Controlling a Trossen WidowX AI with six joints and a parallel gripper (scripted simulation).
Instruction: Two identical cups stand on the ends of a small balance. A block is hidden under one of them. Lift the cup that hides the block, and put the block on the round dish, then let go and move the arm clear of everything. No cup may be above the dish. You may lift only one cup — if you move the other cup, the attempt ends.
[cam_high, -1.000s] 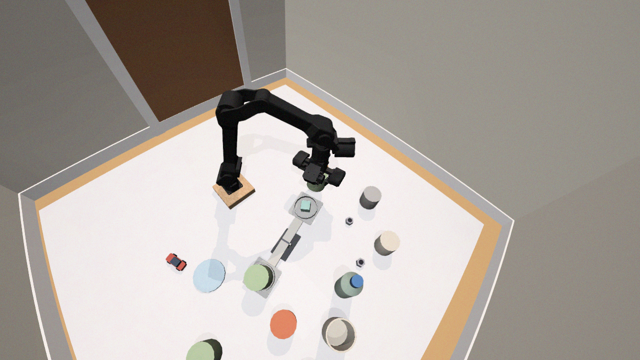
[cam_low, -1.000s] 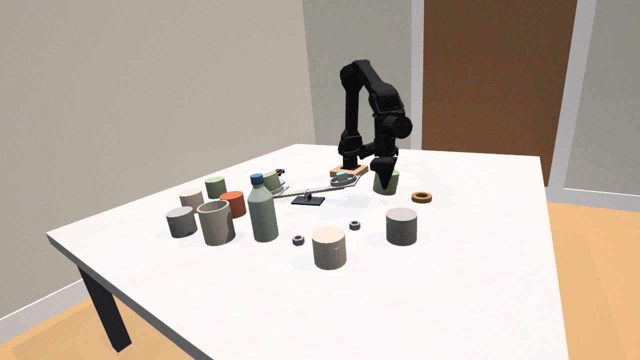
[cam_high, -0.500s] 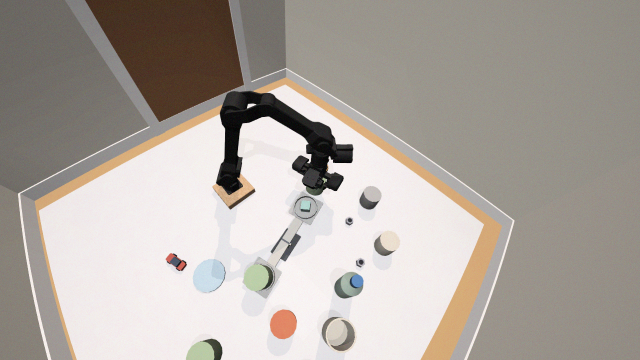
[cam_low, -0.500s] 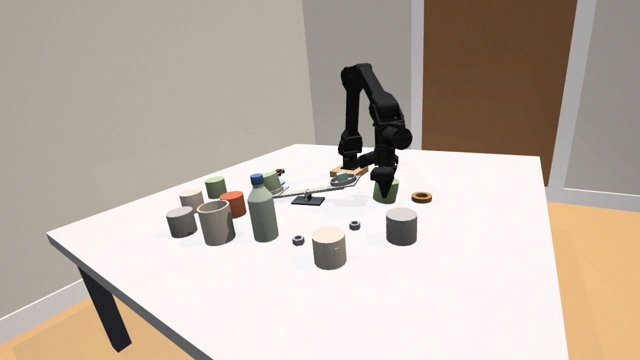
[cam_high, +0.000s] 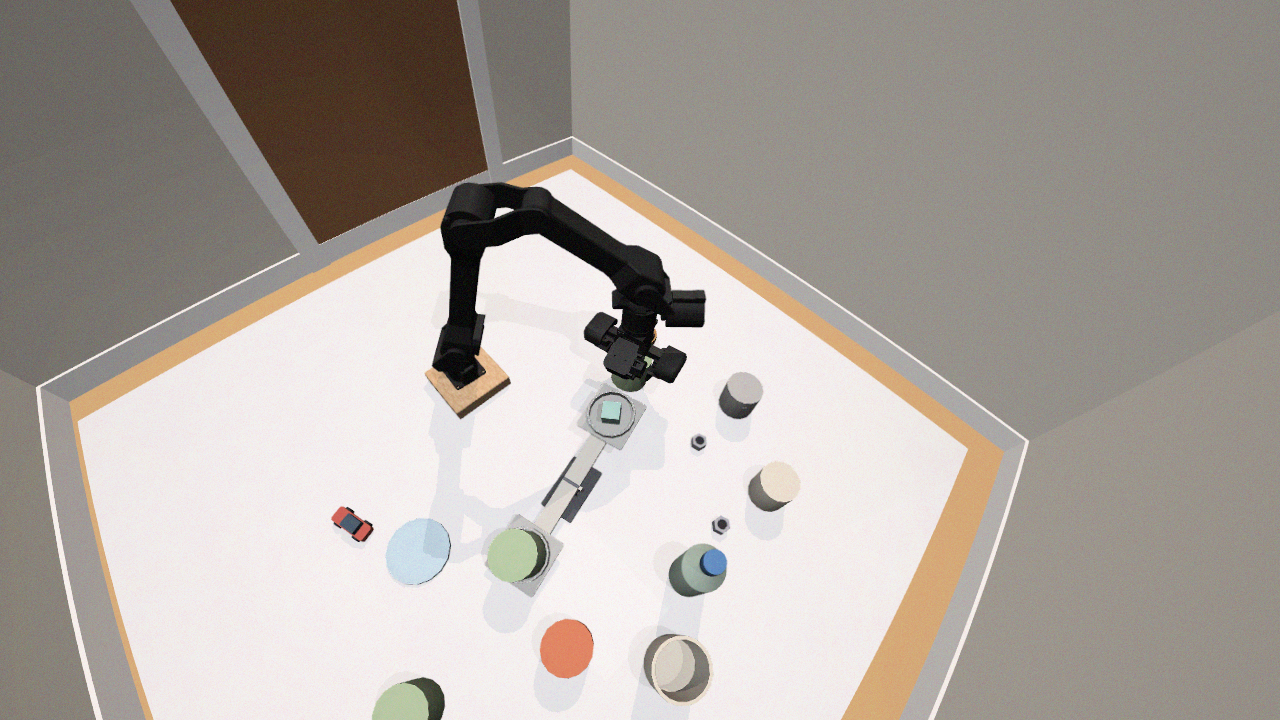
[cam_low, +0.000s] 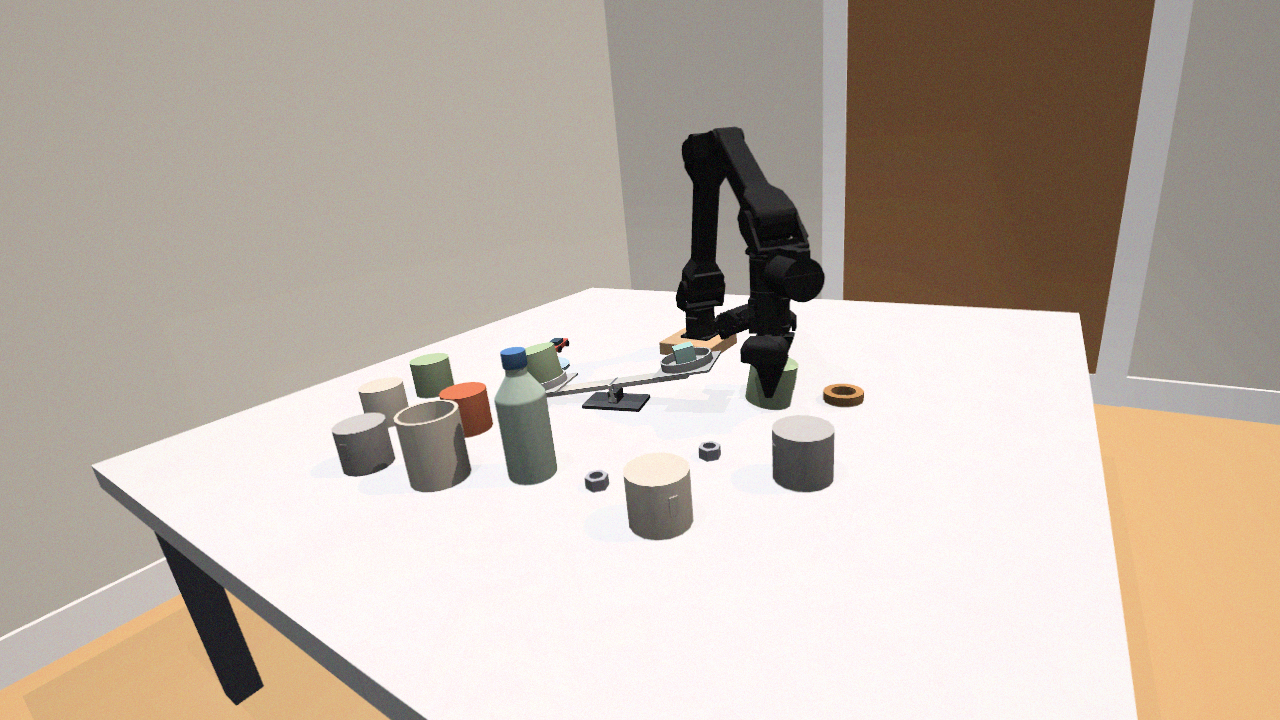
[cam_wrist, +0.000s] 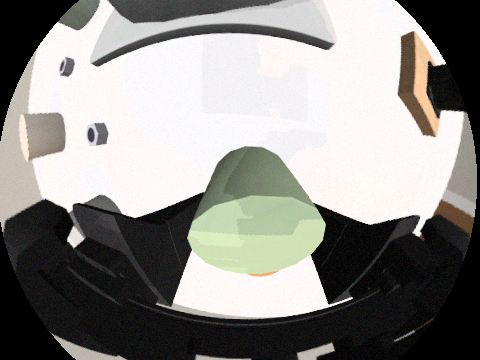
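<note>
Right now the pale green block is 7 cm ahead of my gripper tip, 11 cm to the right of it and 6 cm above it. Round my gripper tip: bottle (33 cm ahead, 19 cm to the right, 9 cm above); dish (2 cm ahead, 48 cm to the right, 2 cm below); orange cup (26 cm ahead, 39 cm to the right, 1 cm above).
</note>
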